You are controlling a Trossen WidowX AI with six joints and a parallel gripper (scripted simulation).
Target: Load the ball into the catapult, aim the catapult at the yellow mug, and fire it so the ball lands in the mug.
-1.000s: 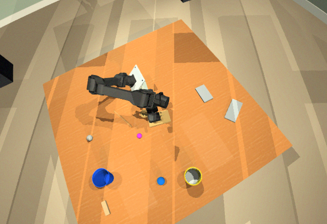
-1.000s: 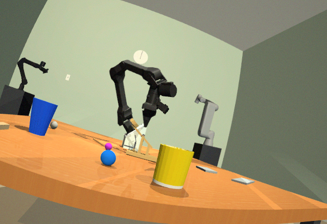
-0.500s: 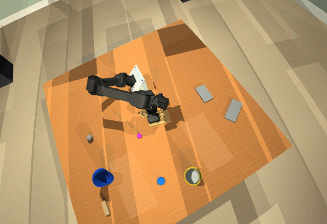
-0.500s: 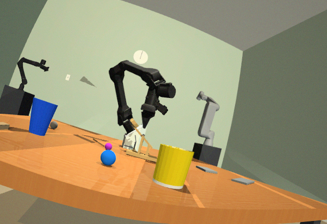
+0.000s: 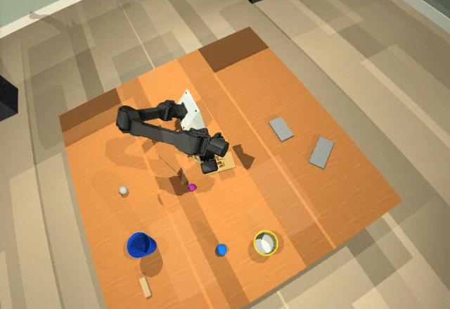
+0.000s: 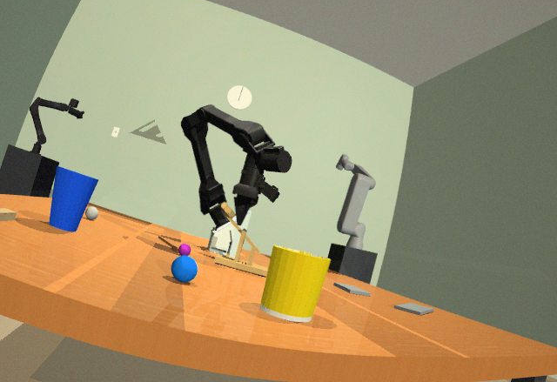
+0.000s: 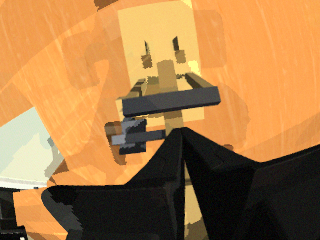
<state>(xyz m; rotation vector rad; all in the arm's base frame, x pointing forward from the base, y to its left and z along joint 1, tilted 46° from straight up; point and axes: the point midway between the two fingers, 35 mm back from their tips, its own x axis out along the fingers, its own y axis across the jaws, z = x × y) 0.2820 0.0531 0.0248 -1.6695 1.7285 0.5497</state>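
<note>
The wooden catapult is 4 cm below my gripper tip, 2 cm behind it and 1 cm to the left of it. From my gripper tip the other things lie so: blue ball (35 cm ahead, 11 cm to the right, 9 cm below); then thin stick (18 cm to the right, 11 cm below, 10 cm behind); then magenta ball (12 cm to the right, 10 cm below, 6 cm ahead).
</note>
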